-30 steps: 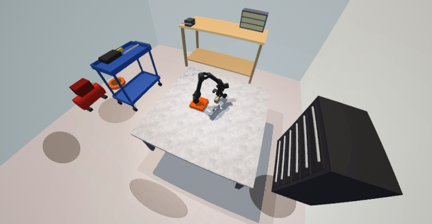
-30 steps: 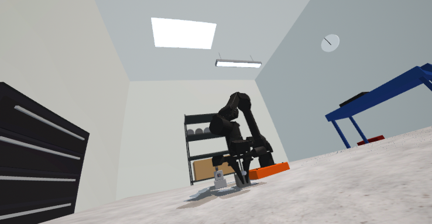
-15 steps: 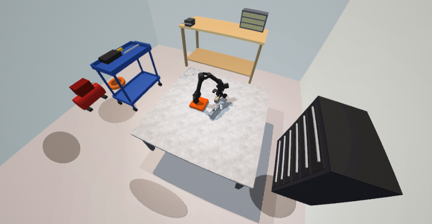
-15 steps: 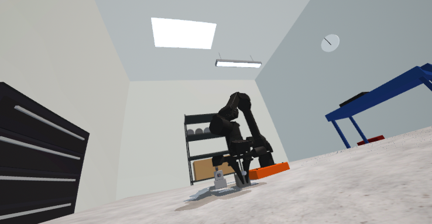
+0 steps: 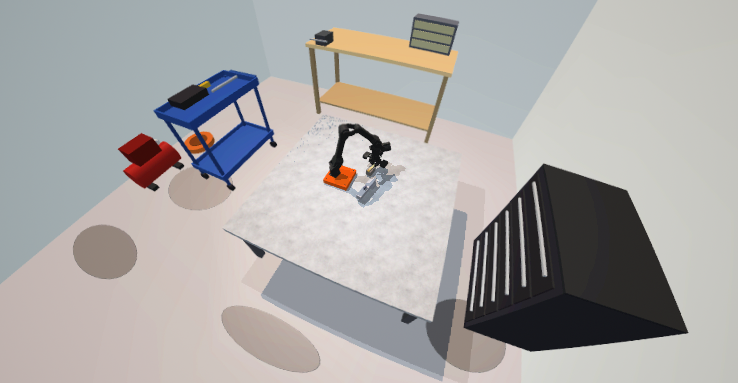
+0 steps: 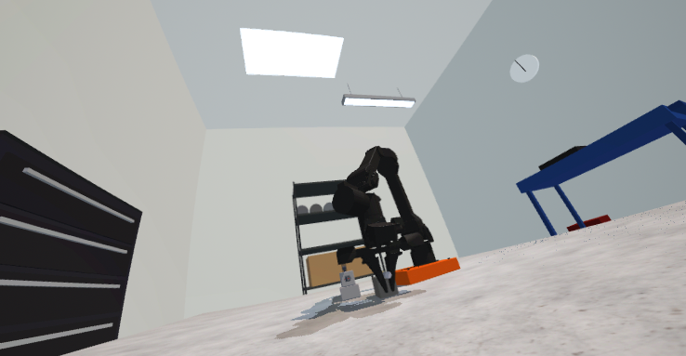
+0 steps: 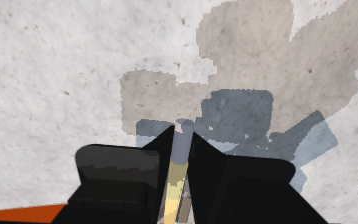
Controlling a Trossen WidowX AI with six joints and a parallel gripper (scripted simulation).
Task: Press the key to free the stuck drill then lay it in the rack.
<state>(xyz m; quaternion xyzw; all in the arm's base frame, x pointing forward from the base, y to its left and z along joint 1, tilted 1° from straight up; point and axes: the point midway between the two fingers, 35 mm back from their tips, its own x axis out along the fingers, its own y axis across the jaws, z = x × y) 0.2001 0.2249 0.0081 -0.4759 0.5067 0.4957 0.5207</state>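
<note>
My gripper tip is now 4 cm to the left of the drill and 3 cm below it. Round my gripper tip: dark key 25 cm to the right, 6 cm ahead, 4 cm above; then rack 5 cm to the right, 1 cm above.
</note>
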